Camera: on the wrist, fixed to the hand. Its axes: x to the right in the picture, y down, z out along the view.
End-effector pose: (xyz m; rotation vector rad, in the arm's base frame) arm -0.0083 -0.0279 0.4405 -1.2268 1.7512 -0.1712
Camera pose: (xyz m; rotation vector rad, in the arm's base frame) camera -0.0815 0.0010 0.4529 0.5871 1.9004 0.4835
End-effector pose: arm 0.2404 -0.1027 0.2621 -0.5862 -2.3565 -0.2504
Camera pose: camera 0.3142 -0.0808 0.2829 -1.9955 -1.3506 0.9599
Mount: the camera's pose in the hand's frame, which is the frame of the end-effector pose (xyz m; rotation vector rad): -0.0276 0.0547 -0.0510 0.4002 -0.1761 1.5867
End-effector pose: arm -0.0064 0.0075 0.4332 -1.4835 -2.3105 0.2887
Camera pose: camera 0.0705 0.0040 0.4537 -2.6764 -0.5440 1.1669
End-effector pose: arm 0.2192 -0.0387 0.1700 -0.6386 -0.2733 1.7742
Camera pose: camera 0.2076 -0.0883 0.1087 0.3115 -0.6003 -2.8568
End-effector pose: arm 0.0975 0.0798 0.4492 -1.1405 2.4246 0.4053
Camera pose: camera 0.0575 0.1098 0.5113 1.0932 2.5209 0.3585
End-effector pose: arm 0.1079 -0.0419 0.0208 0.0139 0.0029 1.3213
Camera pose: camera 0.0476 -0.0547 -0.0297 0.5734 0.1293 2.8774
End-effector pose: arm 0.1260 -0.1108 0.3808 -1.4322 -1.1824 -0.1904
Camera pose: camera 0.1785 -0.1547 0.3399 -1.6201 0.0675 1.2017
